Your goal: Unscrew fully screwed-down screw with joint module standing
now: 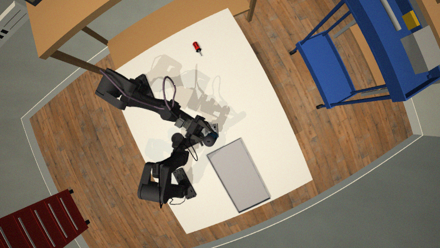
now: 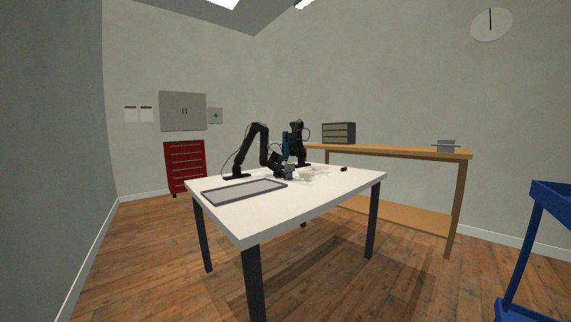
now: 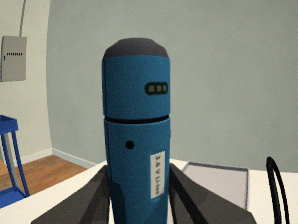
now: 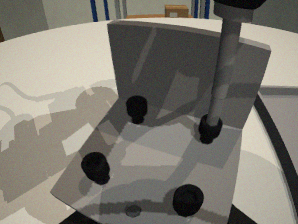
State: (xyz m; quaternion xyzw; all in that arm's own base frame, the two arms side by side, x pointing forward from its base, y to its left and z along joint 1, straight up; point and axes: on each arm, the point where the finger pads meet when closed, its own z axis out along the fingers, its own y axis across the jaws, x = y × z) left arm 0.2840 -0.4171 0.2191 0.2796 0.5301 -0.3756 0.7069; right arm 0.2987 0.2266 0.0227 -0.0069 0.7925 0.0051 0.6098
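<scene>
The grey bracket is 50 mm above my right hand. Also, from my right hand: flat grey tray (40 mm ahead, 320 mm to the right, 20 mm below); red-handled screwdriver (110 mm ahead, 470 mm to the left, 10 mm below).
</scene>
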